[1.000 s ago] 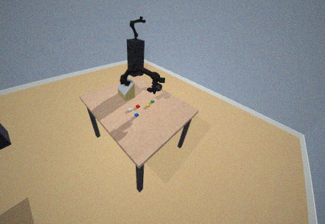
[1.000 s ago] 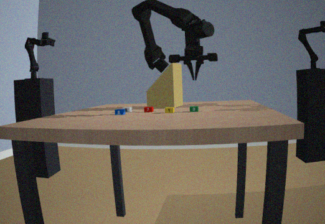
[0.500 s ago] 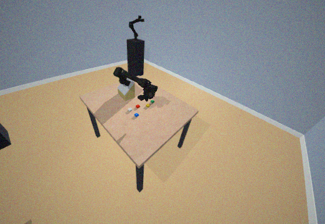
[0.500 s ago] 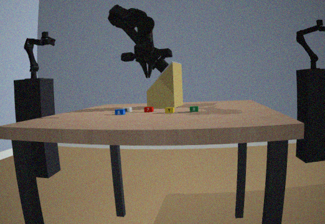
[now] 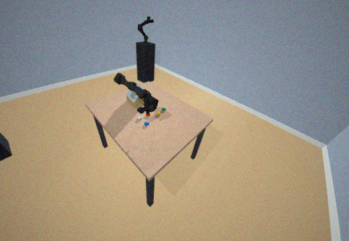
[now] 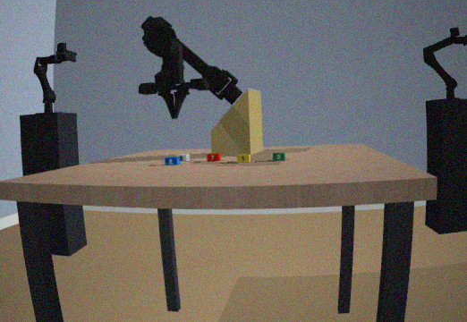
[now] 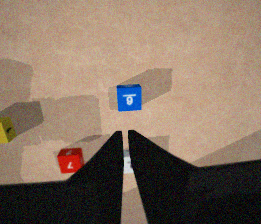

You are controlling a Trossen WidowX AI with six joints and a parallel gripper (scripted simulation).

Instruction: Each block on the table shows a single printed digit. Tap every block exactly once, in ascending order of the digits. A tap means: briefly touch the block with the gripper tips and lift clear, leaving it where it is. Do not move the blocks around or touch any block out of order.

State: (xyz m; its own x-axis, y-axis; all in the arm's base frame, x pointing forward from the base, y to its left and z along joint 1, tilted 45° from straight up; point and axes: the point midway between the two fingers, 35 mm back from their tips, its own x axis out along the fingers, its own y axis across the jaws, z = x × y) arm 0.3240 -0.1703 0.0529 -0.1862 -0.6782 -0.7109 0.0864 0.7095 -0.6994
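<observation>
The blue block lies 110 mm below my gripper tip and 10 mm to the right of it. Also, from my gripper tip: yellow block: 180 mm to the left, 110 mm below, 30 mm behind; then white block: 110 mm below, 110 mm behind; then red block: 110 mm below, 90 mm to the left, 90 mm behind.
</observation>
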